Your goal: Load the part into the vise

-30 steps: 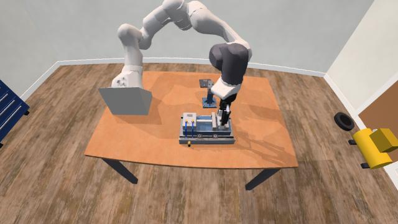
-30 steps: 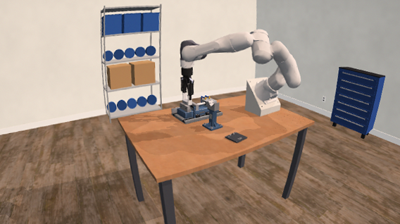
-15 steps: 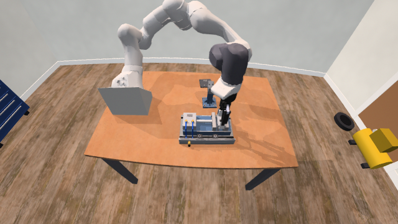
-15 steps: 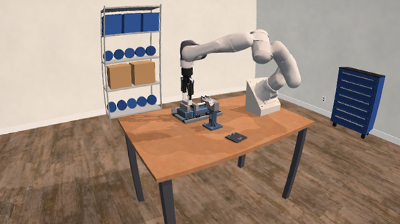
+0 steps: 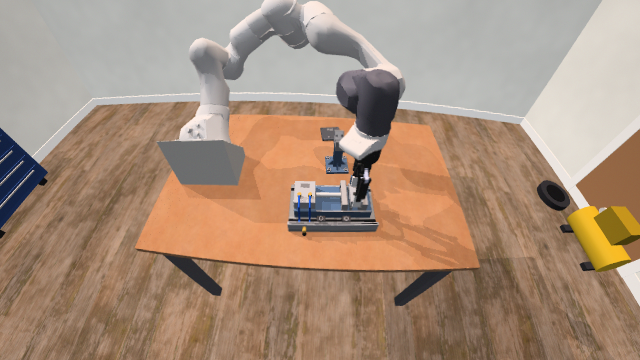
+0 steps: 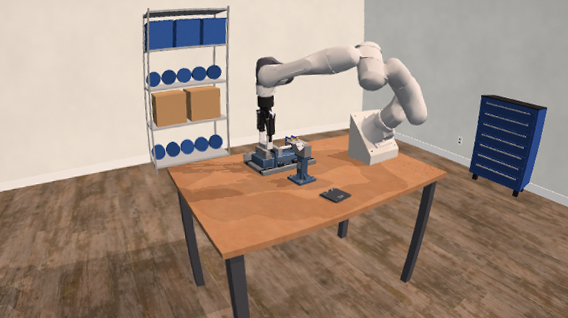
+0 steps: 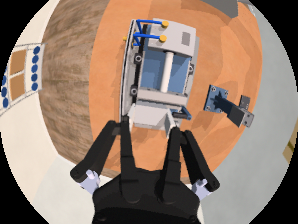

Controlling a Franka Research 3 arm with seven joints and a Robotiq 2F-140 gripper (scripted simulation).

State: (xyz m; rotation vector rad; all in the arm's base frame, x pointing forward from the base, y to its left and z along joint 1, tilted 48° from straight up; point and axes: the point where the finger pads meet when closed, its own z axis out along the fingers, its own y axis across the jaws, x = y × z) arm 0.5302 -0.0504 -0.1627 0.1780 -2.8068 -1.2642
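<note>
Now: hand 3 cm above the part. Round my hand: fixed jaw (3 cm ahead, 2 cm to the left, 4 cm below); then air cylinder (17 cm behind, 1 cm to the left, 4 cm below); then vise (7 cm behind, 1 cm to the left, 8 cm below).
</note>
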